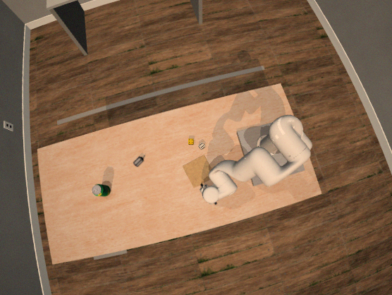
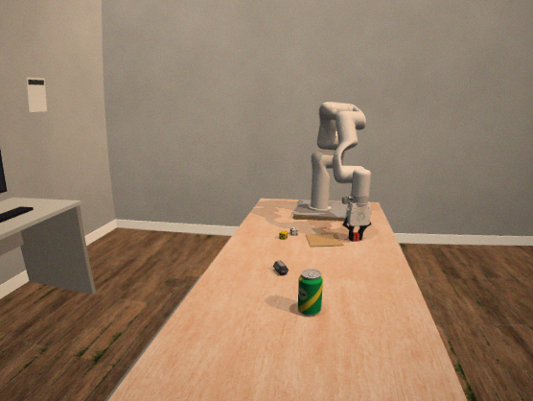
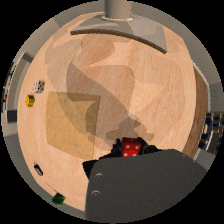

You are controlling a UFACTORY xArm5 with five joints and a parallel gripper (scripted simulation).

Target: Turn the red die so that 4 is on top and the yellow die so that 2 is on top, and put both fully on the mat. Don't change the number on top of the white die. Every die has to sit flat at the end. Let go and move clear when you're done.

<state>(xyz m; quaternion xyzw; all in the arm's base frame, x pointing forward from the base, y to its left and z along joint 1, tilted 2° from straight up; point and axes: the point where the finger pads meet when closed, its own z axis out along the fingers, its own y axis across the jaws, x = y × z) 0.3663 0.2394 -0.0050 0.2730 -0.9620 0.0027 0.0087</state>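
Now: the red die 10 mm below my hand. From my hand the other things lie so: brown mat 40 mm ahead, 130 mm to the right, 20 mm below; then yellow die 70 mm ahead, 310 mm to the right, 10 mm below; then white die 10 mm ahead, 270 mm to the right, 10 mm below.
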